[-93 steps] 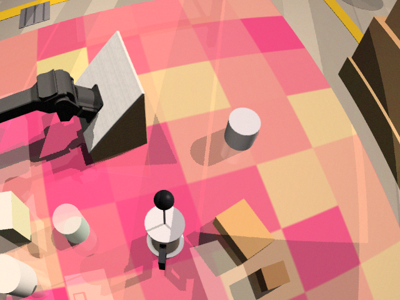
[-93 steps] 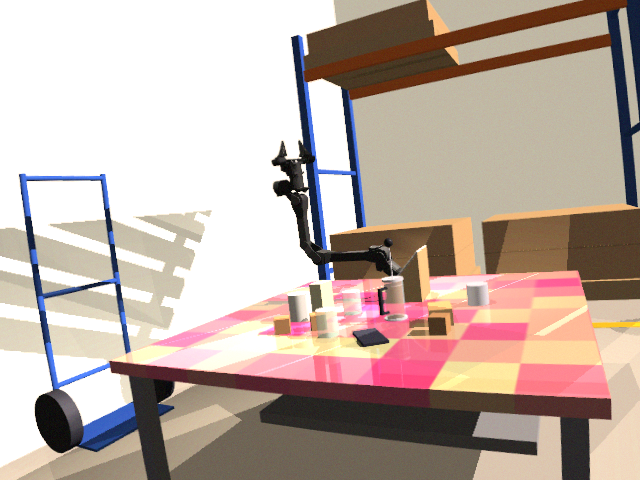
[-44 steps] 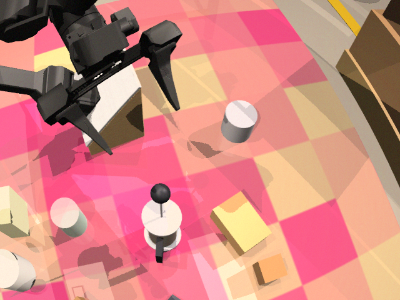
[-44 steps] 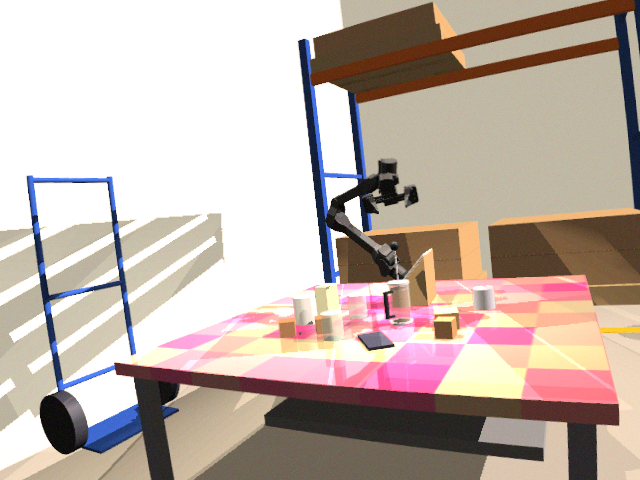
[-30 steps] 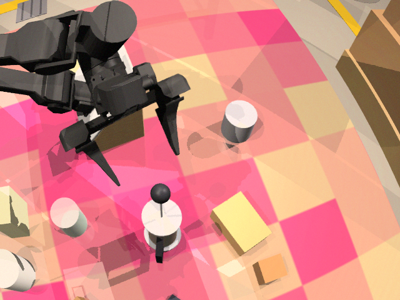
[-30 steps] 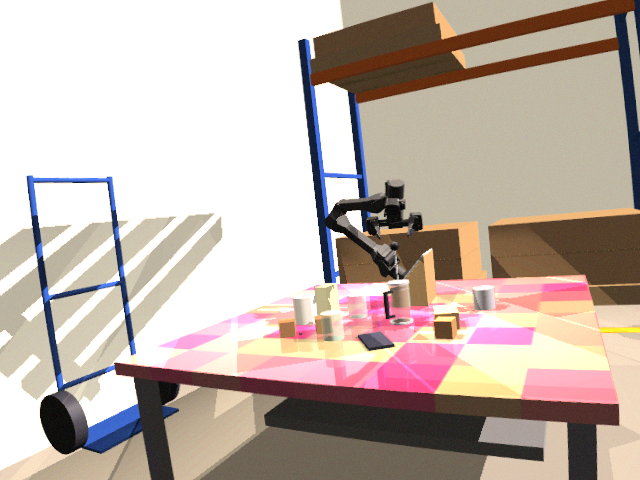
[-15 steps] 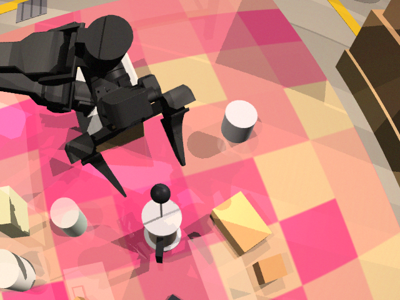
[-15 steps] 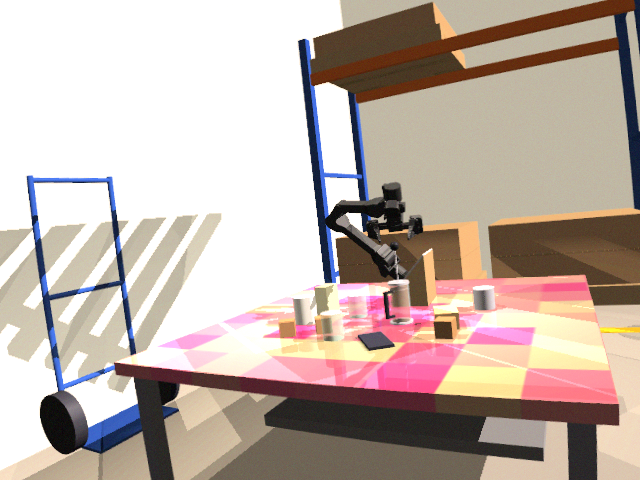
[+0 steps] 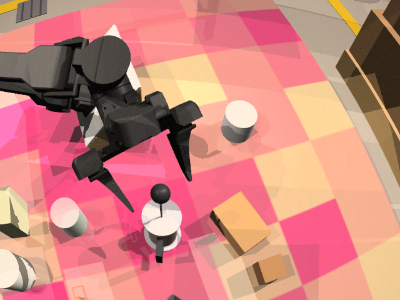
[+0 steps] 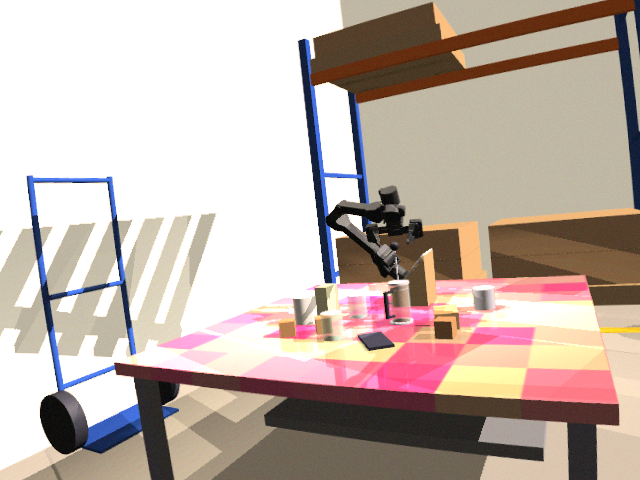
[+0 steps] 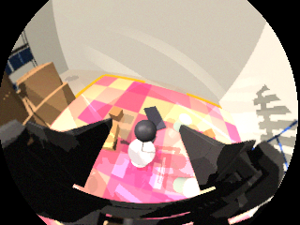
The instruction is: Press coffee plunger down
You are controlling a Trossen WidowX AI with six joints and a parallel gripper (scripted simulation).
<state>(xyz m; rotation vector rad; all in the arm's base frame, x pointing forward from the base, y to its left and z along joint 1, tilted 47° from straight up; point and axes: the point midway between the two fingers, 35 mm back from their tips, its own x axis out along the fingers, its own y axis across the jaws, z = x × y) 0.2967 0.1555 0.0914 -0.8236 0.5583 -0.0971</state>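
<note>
Right now my gripper tip is 13 cm above the coffee press, 1 cm to the left of it and 1 cm short of it.
</note>
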